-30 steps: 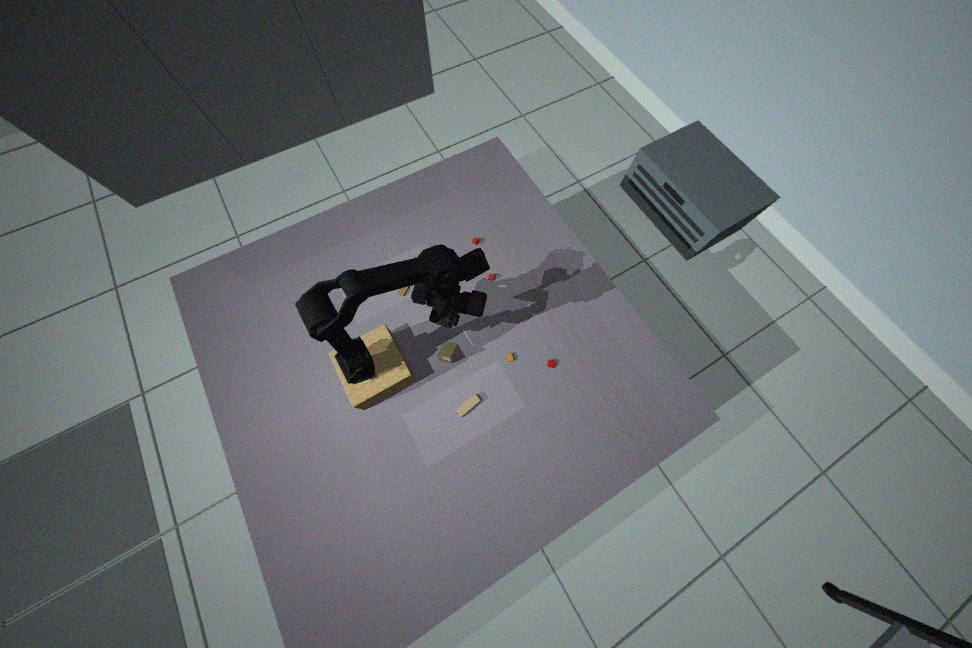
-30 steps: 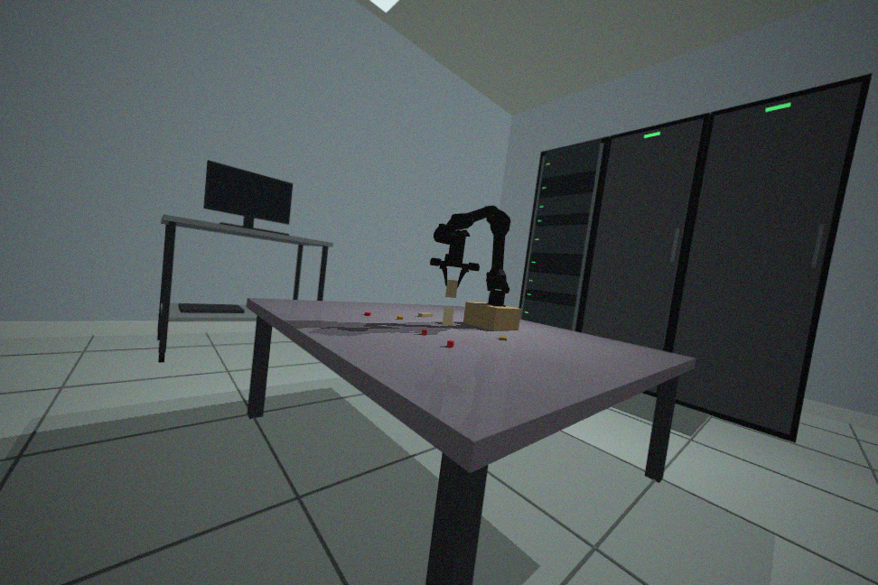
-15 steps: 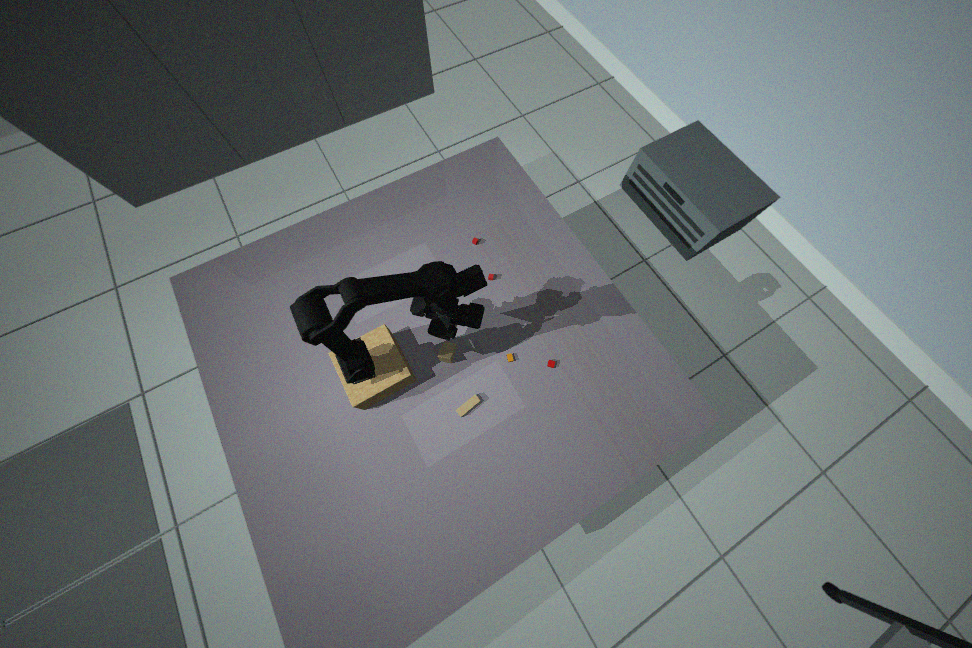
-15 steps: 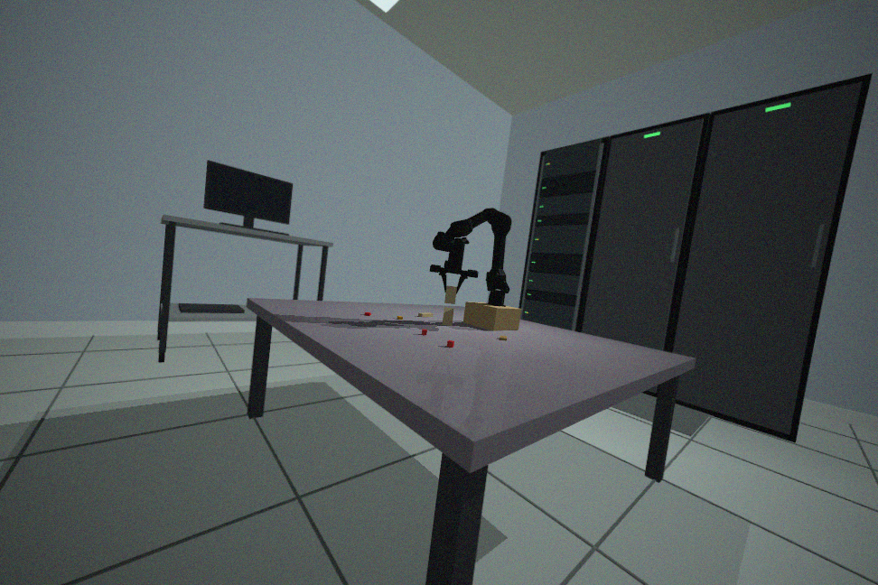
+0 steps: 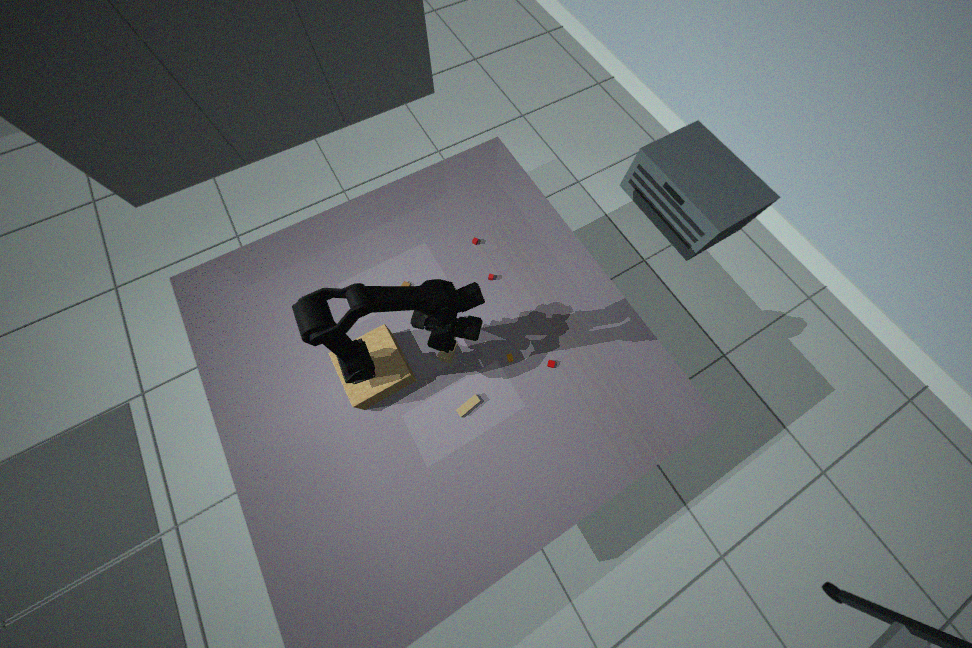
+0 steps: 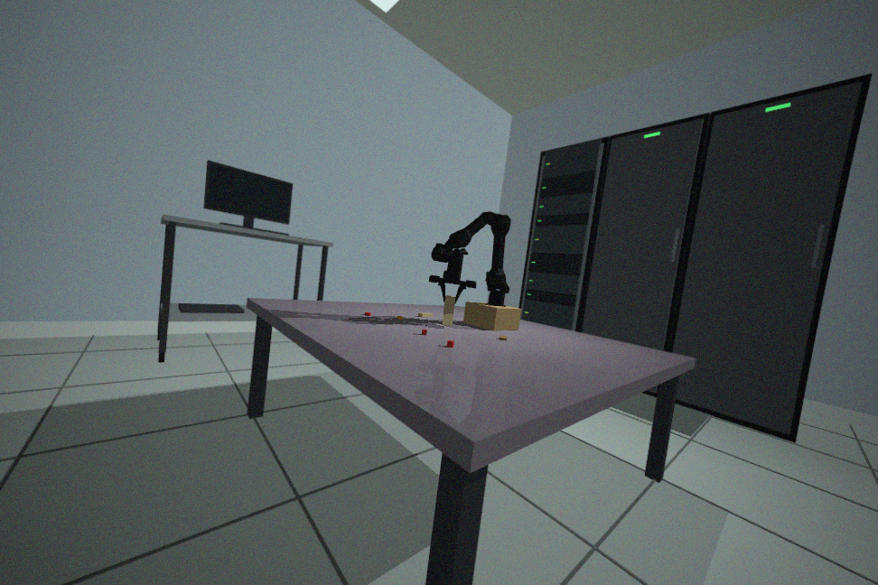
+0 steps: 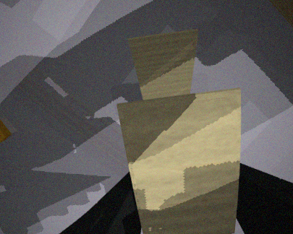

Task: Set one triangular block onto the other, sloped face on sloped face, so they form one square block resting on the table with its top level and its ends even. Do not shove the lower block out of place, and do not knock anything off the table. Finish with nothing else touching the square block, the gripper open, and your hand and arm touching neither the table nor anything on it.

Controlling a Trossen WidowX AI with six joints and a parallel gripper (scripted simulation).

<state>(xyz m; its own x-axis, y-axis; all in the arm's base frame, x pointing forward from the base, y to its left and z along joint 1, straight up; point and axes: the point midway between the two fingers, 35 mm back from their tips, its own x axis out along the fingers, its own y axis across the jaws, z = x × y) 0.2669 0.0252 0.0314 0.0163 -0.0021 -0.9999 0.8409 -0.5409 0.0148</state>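
The tan wooden triangular block is 3 cm behind my gripper tip, 5 cm to the right of it and 8 cm below it. From my gripper tip the other things lie so: tan triangular block: 1 cm above; then orange cube: 15 cm ahead, 12 cm to the right, 9 cm below; then thin tan bar: 2 cm behind, 21 cm to the right, 8 cm below.
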